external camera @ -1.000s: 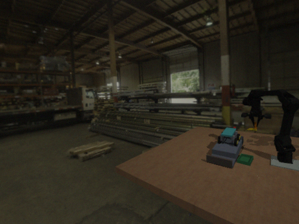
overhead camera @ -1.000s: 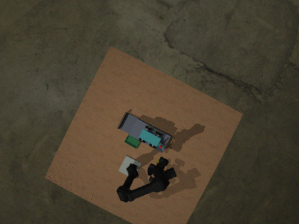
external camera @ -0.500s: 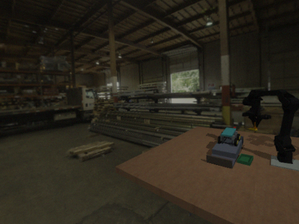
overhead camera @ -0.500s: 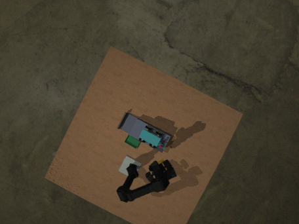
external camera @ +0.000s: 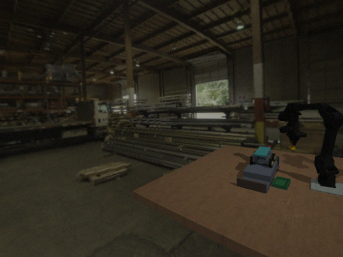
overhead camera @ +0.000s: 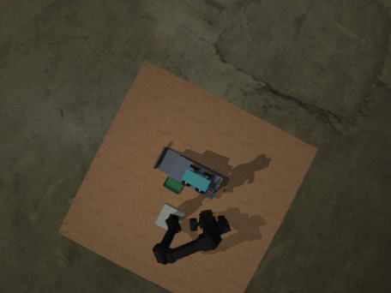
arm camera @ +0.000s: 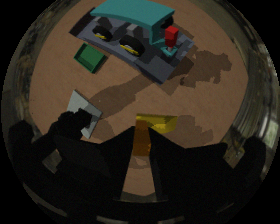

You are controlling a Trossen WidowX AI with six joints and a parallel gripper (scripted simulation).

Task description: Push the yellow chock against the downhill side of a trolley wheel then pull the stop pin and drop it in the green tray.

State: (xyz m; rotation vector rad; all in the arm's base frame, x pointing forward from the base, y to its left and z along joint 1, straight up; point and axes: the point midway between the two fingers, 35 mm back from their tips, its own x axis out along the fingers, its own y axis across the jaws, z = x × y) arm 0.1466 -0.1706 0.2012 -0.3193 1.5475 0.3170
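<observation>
Now: gripper tip 20 mm to the left of the yellow chock, 10 mm short of it and 10 mm above it. The rest, counted from my gripper tip: red-headed stop pin 140 mm ahead, 50 mm below, 20 mm to the left; grey ramp 180 mm ahead, 130 mm below, 120 mm to the left; teal trolley 170 mm ahead, 120 mm to the left, 60 mm below.
</observation>
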